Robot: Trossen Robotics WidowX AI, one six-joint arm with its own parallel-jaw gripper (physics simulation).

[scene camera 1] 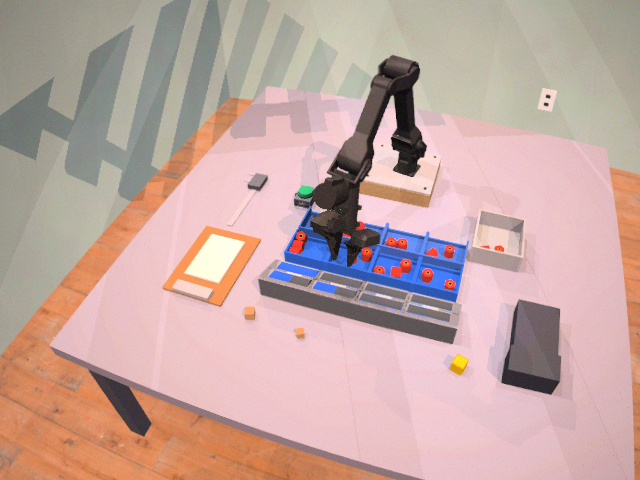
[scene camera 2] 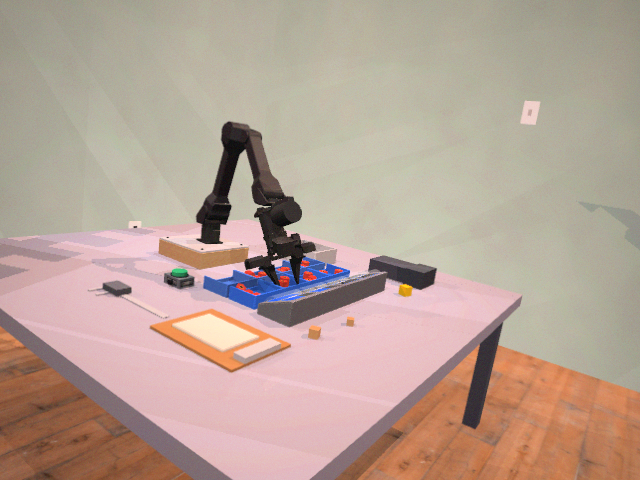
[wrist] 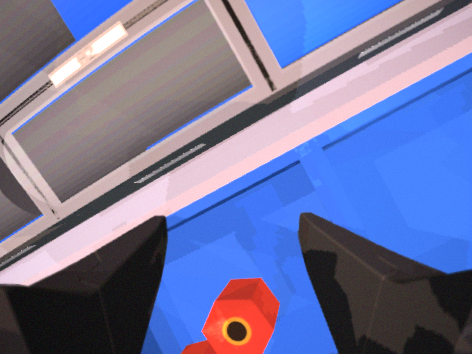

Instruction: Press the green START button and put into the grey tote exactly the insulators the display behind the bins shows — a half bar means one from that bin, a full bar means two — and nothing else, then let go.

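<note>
My gripper (scene camera 1: 343, 261) (scene camera 2: 287, 283) (wrist: 233, 225) is open and empty, low over the second bin from the left in the front row of the blue bins (scene camera 1: 313, 262) (scene camera 2: 244, 299) (wrist: 410, 125). A red insulator (scene camera 1: 366, 254) (wrist: 241, 320) stands in that bin; part of another red insulator (wrist: 200, 348) shows beside it. The grey tote (scene camera 1: 496, 259) (scene camera 2: 328, 254) holds two red insulators (scene camera 1: 498, 249). On the display (scene camera 1: 356, 308) (scene camera 2: 336, 303), the leftmost panel has a full blue upper bar and a half lower bar; the second has a half lower bar. The green START button (scene camera 1: 305, 191) (scene camera 2: 179, 272) stands behind the bins.
A clipboard (scene camera 1: 180, 258) (scene camera 2: 191, 335) lies left of the display. Orange cubes (scene camera 1: 249, 313) (scene camera 2: 314, 332) and a yellow cube (scene camera 1: 459, 364) (scene camera 2: 405, 290) are in front of it. A black block (scene camera 1: 535, 346) (scene camera 2: 403, 271) stands at the right. A grey adapter (scene camera 1: 257, 181) (scene camera 2: 116, 287) lies left of the button.
</note>
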